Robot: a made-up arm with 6 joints.
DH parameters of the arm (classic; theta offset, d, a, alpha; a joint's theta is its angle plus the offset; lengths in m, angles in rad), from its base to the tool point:
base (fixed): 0.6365 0 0.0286 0
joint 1: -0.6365 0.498 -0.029 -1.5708
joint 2: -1.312 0 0.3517 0
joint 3: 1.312 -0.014 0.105 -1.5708
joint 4: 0 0.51 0.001 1.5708
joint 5: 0 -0.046 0.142 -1.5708
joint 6: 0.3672 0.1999 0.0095 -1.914
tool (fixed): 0.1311 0.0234 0 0
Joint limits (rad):
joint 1: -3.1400..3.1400
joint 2: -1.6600..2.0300
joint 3: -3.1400..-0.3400
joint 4: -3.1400..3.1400
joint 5: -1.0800..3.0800
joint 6: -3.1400..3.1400
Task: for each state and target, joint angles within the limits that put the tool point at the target. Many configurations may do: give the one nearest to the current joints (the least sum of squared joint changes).
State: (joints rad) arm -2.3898 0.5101 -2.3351 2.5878 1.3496 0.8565
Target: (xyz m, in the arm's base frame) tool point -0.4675 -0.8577 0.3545
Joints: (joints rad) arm -2.1942 1.0839 -2.0822 2.5586 1.2084 0.8331
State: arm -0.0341 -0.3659 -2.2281 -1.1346 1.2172 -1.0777
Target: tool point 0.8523 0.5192 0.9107
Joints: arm 0.6290 0.4991 -2.0961 -1.1774 0.9107 -1.1021
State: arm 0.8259 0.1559 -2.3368 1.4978 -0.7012 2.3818
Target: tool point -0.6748 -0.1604 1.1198
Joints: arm -0.0870 -0.8205 -2.9975 1.2098 -0.8492 2.4055
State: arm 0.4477 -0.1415 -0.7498 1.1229 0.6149 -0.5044
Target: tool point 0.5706 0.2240 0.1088
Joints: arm 0.4696 0.4539 -0.9068 1.0998 0.5961 -0.5369
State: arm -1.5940 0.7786 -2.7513 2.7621 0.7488 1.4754
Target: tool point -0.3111 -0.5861 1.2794
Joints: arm -2.1658 0.8205 -3.1400 2.8096 0.9692 1.5041
